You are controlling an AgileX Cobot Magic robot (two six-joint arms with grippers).
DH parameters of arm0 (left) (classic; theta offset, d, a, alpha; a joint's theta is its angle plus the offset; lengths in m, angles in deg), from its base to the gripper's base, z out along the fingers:
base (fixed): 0 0 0 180
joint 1: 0 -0.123 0 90
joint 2: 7.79 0 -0.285 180
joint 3: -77.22 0 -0.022 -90
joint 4: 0 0.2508 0 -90
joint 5: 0 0 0.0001 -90
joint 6: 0 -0.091 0 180
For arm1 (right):
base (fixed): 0 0 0 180
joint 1: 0 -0.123 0 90
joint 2: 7.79 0 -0.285 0
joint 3: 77.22 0 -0.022 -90
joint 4: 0 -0.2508 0 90
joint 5: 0 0 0.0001 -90
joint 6: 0 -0.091 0 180
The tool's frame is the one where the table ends.
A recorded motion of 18 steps. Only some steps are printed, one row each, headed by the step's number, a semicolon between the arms.
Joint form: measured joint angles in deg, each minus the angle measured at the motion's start. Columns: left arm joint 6, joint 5, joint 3, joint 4, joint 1, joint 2; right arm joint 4, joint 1, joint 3, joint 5, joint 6, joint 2.
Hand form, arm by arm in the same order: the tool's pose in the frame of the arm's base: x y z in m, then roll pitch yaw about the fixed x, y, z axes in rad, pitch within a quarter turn. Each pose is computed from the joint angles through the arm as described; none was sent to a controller.
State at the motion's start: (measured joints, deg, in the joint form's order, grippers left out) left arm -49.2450 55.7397 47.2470 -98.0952 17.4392 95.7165; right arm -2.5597 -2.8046 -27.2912 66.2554 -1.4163 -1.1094
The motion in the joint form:
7: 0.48 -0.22 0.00 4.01 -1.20 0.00; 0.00 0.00 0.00 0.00 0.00 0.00
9: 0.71 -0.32 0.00 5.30 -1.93 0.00; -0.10 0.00 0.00 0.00 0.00 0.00
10: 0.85 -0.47 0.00 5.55 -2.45 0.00; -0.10 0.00 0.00 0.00 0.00 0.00
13: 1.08 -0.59 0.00 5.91 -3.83 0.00; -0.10 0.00 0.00 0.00 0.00 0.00
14: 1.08 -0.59 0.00 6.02 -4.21 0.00; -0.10 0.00 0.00 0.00 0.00 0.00
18: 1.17 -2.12 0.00 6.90 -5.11 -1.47; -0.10 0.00 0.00 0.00 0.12 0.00
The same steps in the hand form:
7: 0.2716 -0.1571 0.2120 -1.9294 0.1517 -2.9797; -0.0096 0.0033 0.2632 3.0349 0.9944 3.1122
9: 0.2725 -0.1533 0.2107 -1.9453 0.1553 -2.9822; -0.0096 0.0034 0.2632 3.0322 0.9943 3.1109
10: 0.2739 -0.1507 0.2103 -1.9498 0.1550 -2.9740; -0.0096 0.0034 0.2632 3.0322 0.9943 3.1109
13: 0.2772 -0.1440 0.2099 -1.9551 0.1537 -2.9521; -0.0096 0.0034 0.2632 3.0322 0.9943 3.1109
14: 0.2781 -0.1421 0.2097 -1.9564 0.1542 -2.9470; -0.0096 0.0034 0.2632 3.0322 0.9943 3.1109
18: 0.2790 -0.1360 0.2153 -1.9729 0.1877 -2.9243; -0.0096 0.0034 0.2632 3.0355 0.9945 3.1147

